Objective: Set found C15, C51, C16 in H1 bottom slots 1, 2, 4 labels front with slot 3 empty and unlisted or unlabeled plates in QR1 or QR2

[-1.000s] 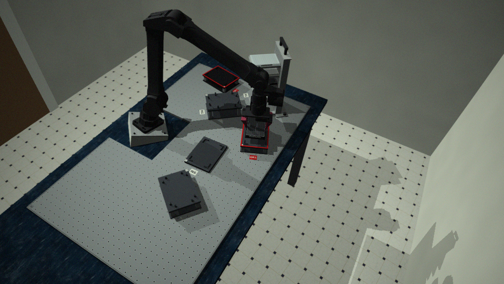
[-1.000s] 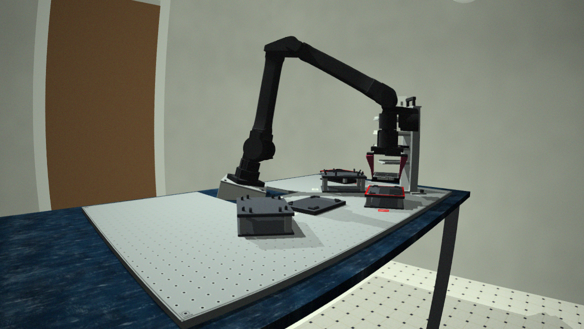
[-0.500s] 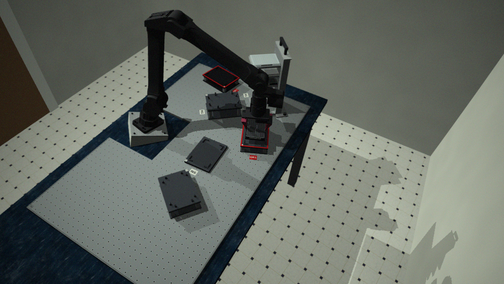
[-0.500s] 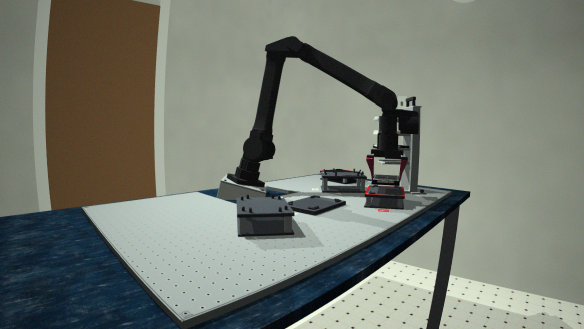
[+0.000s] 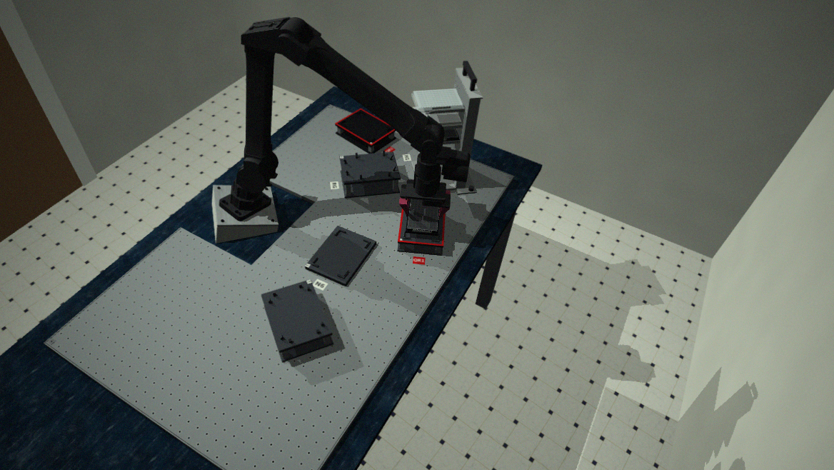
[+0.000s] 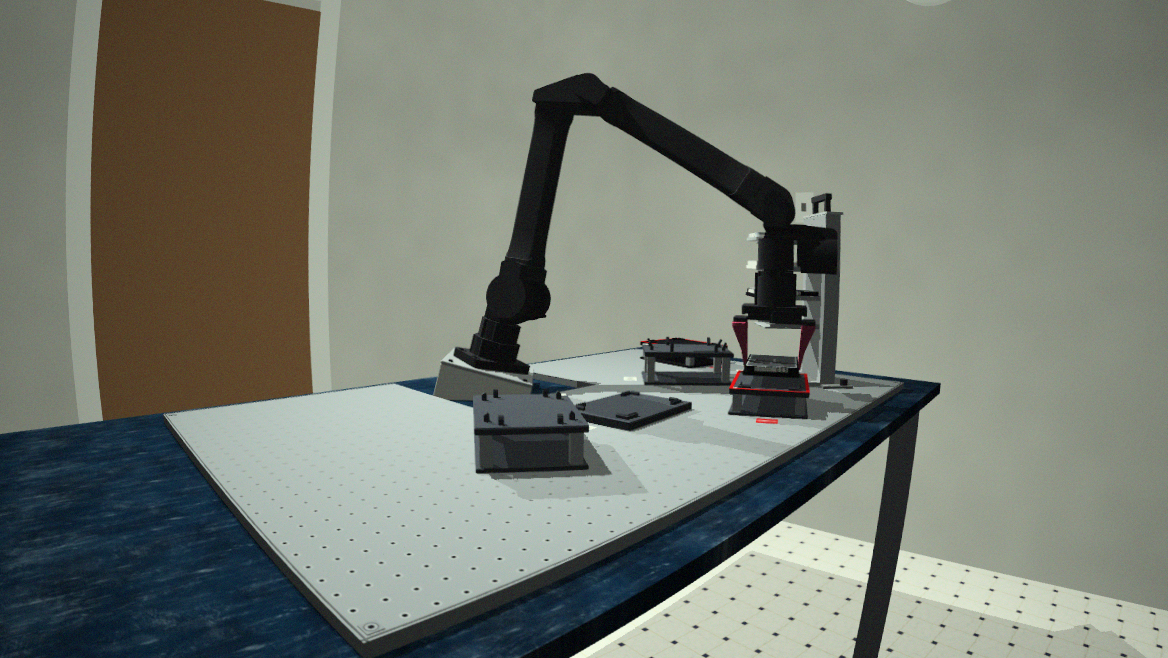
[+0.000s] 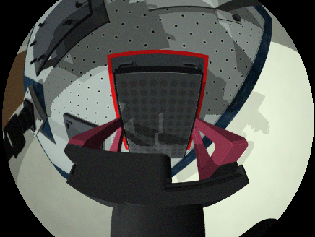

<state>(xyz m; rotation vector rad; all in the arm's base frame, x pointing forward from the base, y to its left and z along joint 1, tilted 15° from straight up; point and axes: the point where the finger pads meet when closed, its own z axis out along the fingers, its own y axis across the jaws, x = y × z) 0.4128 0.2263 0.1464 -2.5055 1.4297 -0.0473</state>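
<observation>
The quarantine nest QR1 lies 3 cm below my hand. The rest, counted from my hand: N6 label: 10 cm behind, 31 cm to the right, 7 cm below; raised regrip nest RG: 24 cm behind, 7 cm to the left, 1 cm below; plate hotel H1: 6 cm behind, 26 cm to the left, 9 cm above.
</observation>
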